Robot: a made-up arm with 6 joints. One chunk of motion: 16 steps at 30 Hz.
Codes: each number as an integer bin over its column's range. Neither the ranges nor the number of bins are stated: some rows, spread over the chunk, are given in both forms.
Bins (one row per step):
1: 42 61 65 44 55 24
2: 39 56 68 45 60 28
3: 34 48 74 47 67 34
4: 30 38 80 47 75 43
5: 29 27 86 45 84 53
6: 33 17 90 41 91 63
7: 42 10 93 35 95 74
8: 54 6 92 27 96 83
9: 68 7 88 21 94 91
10: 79 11 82 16 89 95
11: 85 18 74 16 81 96
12: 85 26 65 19 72 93
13: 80 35 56 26 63 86
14: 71 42 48 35 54 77
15: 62 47 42 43 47 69
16: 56 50 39 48 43 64
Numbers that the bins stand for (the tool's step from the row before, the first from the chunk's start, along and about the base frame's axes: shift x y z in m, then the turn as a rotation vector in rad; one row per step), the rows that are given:
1: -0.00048 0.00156 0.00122 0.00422 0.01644 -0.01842
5: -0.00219 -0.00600 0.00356 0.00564 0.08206 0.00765
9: 0.00293 -0.01044 0.00378 -0.02830 0.10469 0.04181
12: 0.00516 -0.00622 0.00122 -0.03113 0.05491 0.04361
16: 0.00135 -0.00089 -0.00167 0.00988 -0.01071 0.01754
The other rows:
2: -0.00088 0.00044 0.00156 0.00564 0.02776 -0.01483
3: -0.00154 -0.00133 0.00222 0.00846 0.04360 -0.00943
4: -0.00206 -0.00356 0.00289 0.00846 0.06170 -0.00134
6: -0.00167 -0.00822 0.00400 -0.00002 0.09790 0.01664
7: -0.00048 -0.00978 0.00433 -0.00851 0.10695 0.02653
8: 0.00109 -0.01067 0.00422 -0.01982 0.10921 0.03462
10: 0.00437 -0.00956 0.00311 -0.03537 0.09337 0.04540
11: 0.00516 -0.00800 0.00222 -0.03537 0.07527 0.04630
13: 0.00451 -0.00422 0.00022 -0.02123 0.03455 0.03731
14: 0.00332 -0.00267 -0.00067 -0.00851 0.01418 0.02922
15: 0.00214 -0.00156 -0.00133 0.00281 -0.00166 0.02203

